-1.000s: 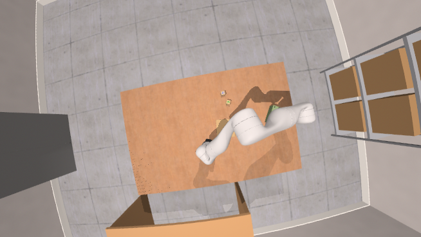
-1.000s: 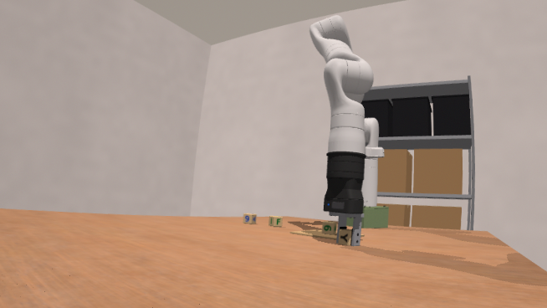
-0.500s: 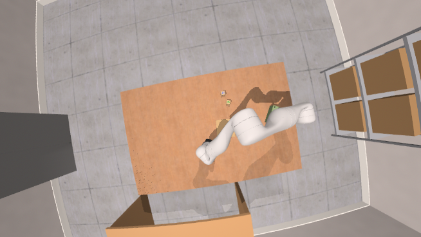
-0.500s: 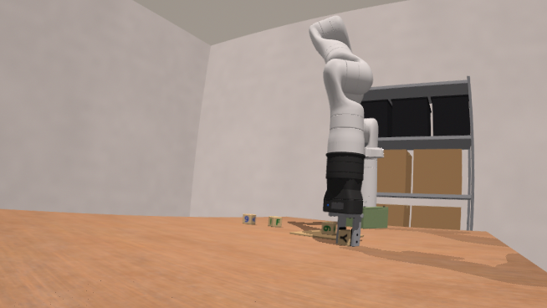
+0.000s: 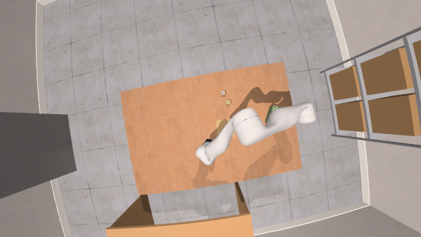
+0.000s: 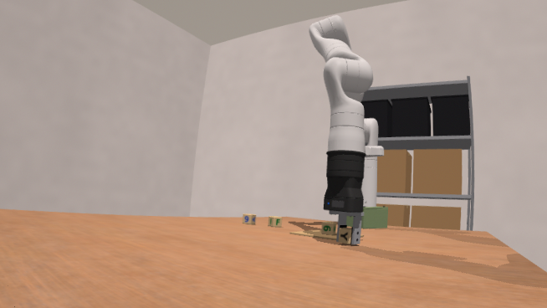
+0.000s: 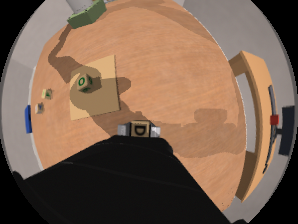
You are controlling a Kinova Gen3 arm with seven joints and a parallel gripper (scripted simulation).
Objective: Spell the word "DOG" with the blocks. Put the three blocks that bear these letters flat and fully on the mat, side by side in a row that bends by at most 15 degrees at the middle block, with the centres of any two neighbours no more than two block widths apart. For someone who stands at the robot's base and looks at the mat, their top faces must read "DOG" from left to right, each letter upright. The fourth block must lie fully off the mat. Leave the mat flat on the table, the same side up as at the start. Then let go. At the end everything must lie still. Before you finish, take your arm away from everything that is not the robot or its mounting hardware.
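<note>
My gripper is now 13 cm past the wooden block and 9 cm to the left of it. The rest, counted from my hand: green-lettered block: 28 cm to the right, 19 cm behind, 1 cm below; tan mat: 13 cm behind, 9 cm to the right, 2 cm below; blue-lettered block: 36 cm to the right, 16 cm behind, 1 cm below.
</note>
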